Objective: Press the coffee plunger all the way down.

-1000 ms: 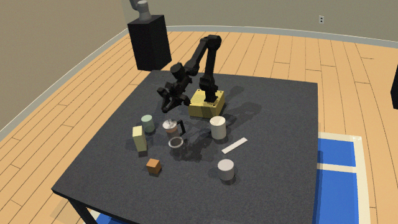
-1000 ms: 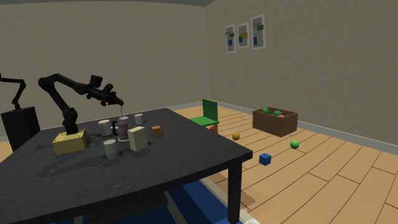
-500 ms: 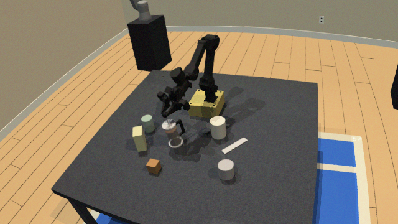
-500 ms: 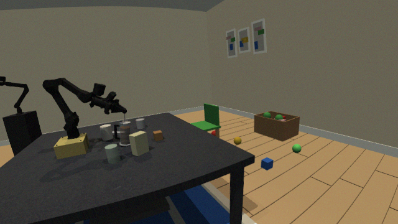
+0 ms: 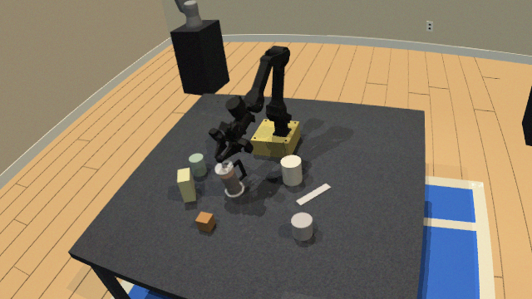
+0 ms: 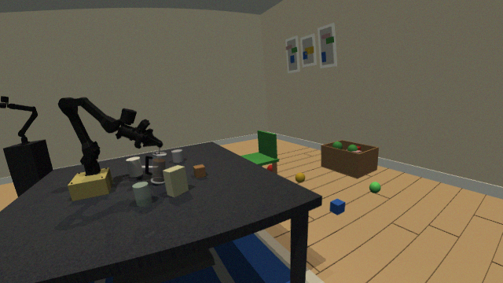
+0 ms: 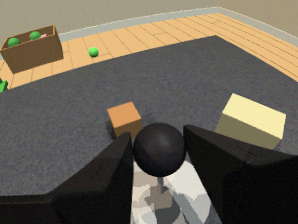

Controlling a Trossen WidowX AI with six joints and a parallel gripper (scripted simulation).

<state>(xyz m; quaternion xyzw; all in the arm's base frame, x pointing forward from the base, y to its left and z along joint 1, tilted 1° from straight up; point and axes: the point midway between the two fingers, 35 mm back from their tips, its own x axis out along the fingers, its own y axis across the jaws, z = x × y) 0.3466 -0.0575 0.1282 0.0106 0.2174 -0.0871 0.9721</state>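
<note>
The glass coffee press is 90 mm below my gripper tip, 40 mm behind it and 10 mm to the left of it. The rest, counted from my gripper tip: grey cylinder 350 mm to the left, 160 mm below, 70 mm ahead; pale green cylinder 210 mm to the right, 150 mm below, 90 mm behind; cream box 160 mm to the right, 140 mm below, 50 mm ahead.
</note>
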